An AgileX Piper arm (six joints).
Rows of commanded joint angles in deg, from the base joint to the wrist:
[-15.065 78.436 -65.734 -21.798 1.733 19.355]
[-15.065 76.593 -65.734 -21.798 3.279 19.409]
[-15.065 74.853 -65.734 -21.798 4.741 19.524]
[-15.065 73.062 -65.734 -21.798 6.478 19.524]
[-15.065 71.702 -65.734 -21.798 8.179 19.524]
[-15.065 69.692 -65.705 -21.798 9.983 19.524]
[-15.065 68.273 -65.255 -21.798 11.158 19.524]
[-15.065 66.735 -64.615 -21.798 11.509 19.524]
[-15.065 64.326 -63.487 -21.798 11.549 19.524]
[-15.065 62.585 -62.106 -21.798 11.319 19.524]
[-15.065 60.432 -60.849 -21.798 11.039 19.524]
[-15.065 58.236 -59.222 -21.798 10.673 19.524]
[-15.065 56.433 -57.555 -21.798 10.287 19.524]
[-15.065 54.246 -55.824 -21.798 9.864 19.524]
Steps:
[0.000 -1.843 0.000 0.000 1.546 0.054]
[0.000 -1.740 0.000 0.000 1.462 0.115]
[0.000 -1.791 0.000 0.000 1.737 0.000]
[0.000 -1.360 0.000 0.000 1.701 0.000]
[0.000 -2.010 0.029 0.000 1.804 0.000]
[0.000 -1.419 0.450 0.000 1.175 0.000]
[0.000 -1.538 0.640 0.000 0.351 0.000]
[0.000 -2.409 1.128 0.000 0.040 0.000]
[0.000 -1.741 1.381 0.000 -0.230 0.000]
[0.000 -2.153 1.257 0.000 -0.280 0.000]
[0.000 -2.196 1.627 0.000 -0.366 0.000]
[0.000 -1.803 1.667 0.000 -0.386 0.000]
[0.000 -2.187 1.731 0.000 -0.423 0.000]

